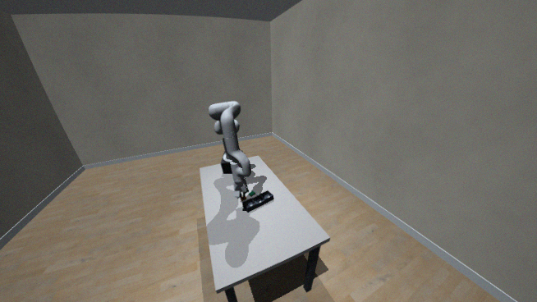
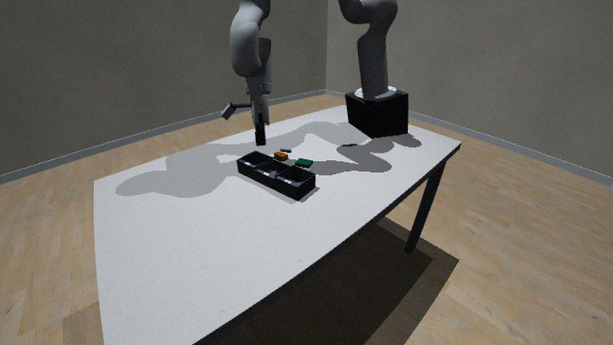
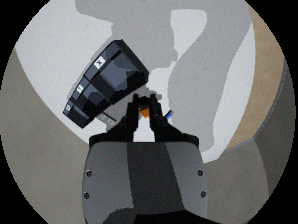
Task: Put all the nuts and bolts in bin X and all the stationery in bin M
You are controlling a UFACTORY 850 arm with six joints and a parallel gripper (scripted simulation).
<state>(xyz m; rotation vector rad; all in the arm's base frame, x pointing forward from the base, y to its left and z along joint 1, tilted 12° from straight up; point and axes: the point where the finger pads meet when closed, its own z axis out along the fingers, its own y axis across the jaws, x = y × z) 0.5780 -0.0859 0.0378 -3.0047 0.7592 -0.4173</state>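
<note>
The green block is 9 cm behind my hand, 11 cm to the left of it and 8 cm below it. The rest, counted from my hand: blue piece 11 cm behind, 8 cm below; then dark piece 2 cm below; then orange block 7 cm behind, 3 cm to the left, 8 cm below.
</note>
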